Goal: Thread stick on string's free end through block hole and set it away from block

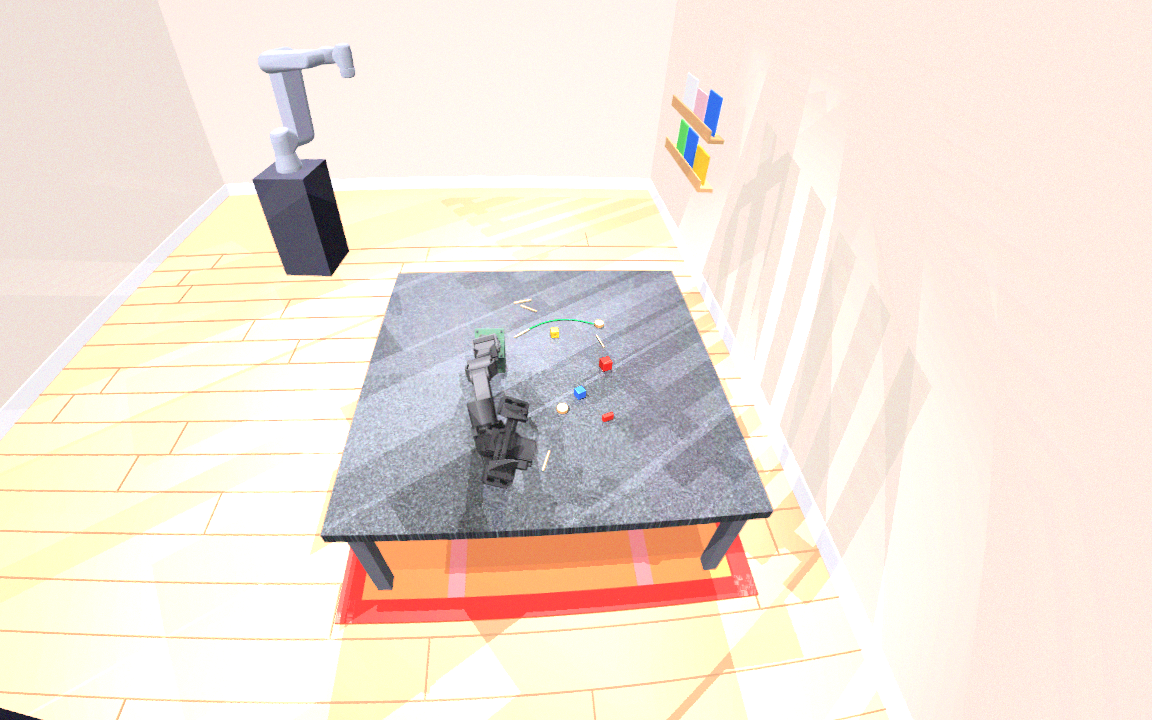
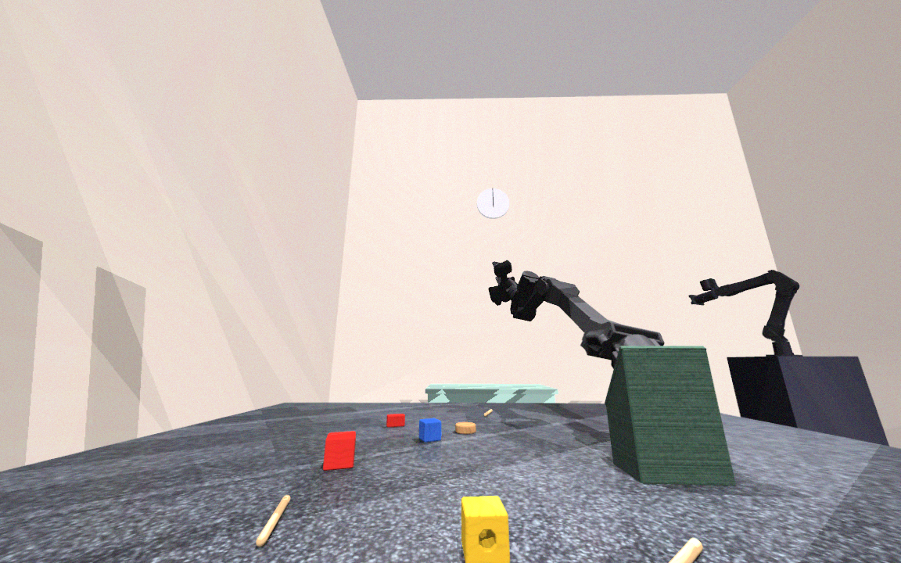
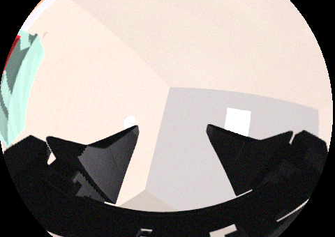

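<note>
My gripper tip is now 40 mm short of the yellow wooden block, 890 mm to the right of it and 470 mm above it. The rest, counted from my gripper tip: red cube 230 mm ahead, 720 mm to the left, 470 mm below; then round wooden button 210 mm ahead, 970 mm to the left, 480 mm below; then blue cube 140 mm ahead, 570 mm to the left, 470 mm below.
</note>
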